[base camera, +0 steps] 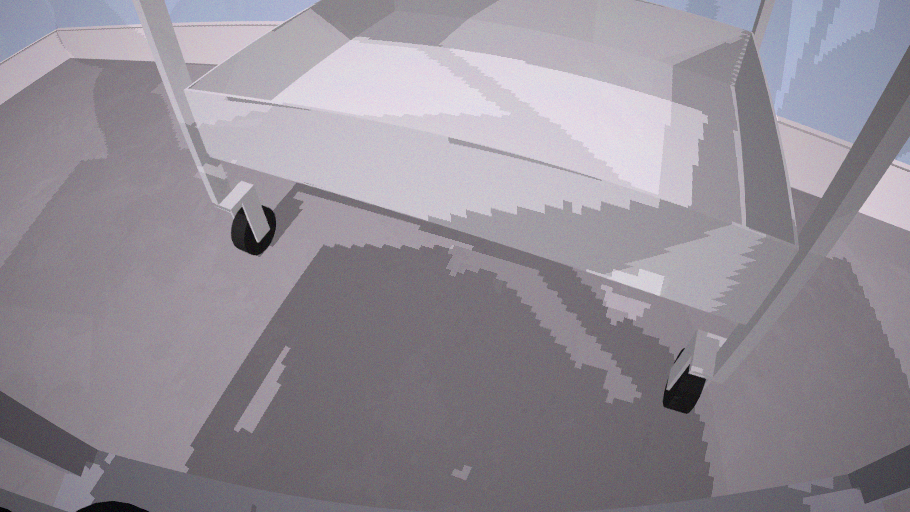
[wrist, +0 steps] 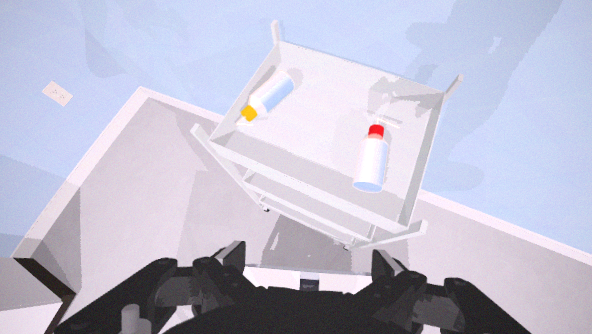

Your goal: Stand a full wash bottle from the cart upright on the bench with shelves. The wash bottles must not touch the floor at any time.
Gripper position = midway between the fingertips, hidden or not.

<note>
In view: my gripper (wrist: pixel 307 259) and a white cart (wrist: pixel 302 156).
</note>
